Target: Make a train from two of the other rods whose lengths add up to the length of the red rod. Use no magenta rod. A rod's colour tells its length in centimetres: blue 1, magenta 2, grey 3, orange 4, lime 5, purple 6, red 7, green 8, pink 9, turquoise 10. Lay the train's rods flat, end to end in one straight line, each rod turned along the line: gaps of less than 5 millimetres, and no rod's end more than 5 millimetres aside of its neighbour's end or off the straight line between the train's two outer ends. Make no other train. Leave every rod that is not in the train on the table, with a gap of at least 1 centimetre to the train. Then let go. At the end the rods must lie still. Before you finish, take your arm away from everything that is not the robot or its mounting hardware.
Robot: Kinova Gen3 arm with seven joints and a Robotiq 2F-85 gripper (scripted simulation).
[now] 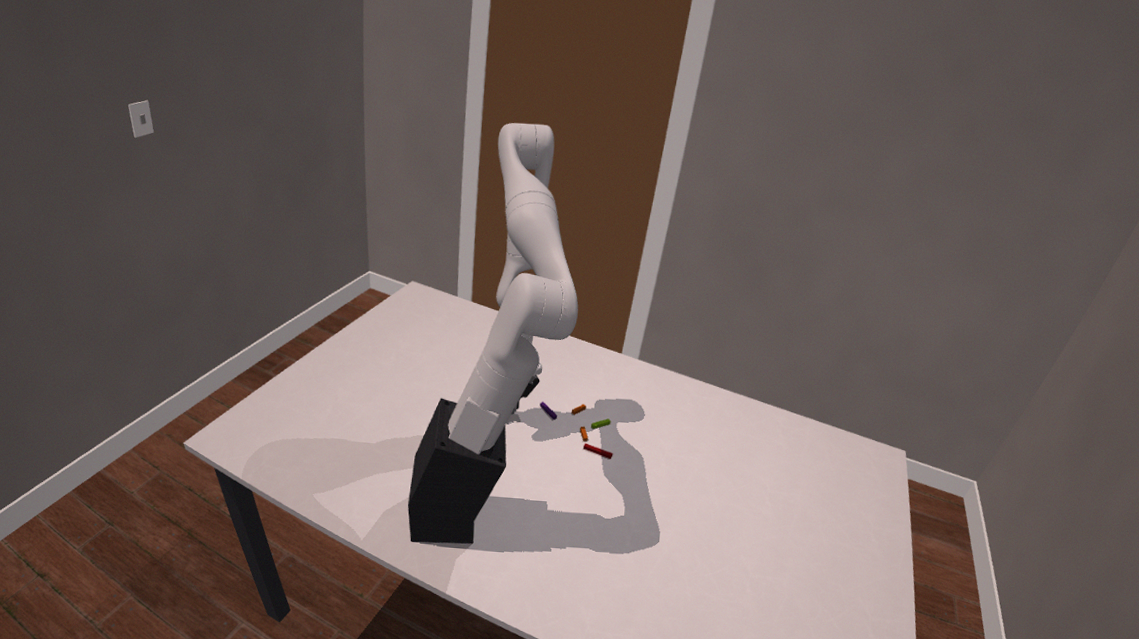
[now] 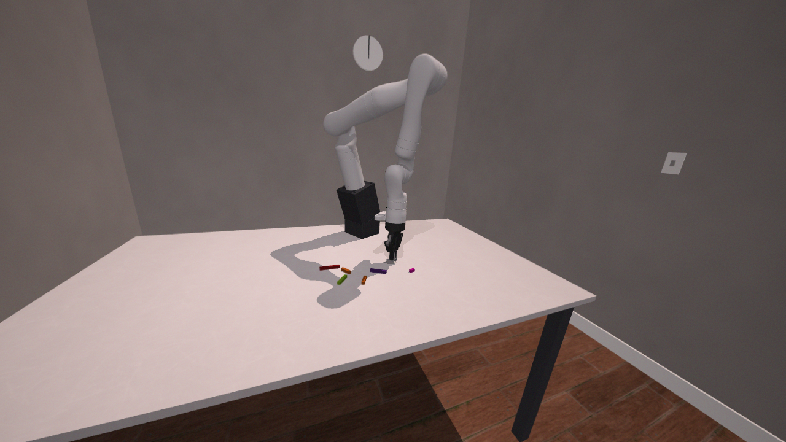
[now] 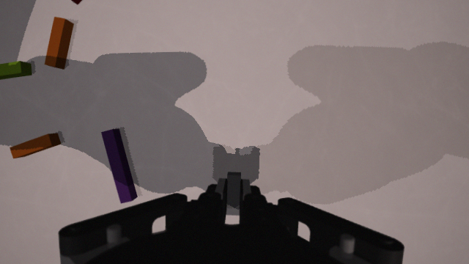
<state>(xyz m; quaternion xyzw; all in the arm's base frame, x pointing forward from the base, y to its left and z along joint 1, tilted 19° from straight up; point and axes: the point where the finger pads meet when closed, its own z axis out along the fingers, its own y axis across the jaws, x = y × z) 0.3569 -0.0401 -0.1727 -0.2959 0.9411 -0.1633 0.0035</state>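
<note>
Right now the grey rod is 10 mm below my hand. Also, from my hand: purple rod: 40 mm ahead, 90 mm to the right, 30 mm below; magenta rod: 90 mm ahead, 30 mm to the left, 30 mm below; lime rod: 40 mm ahead, 220 mm to the right, 30 mm below.
</note>
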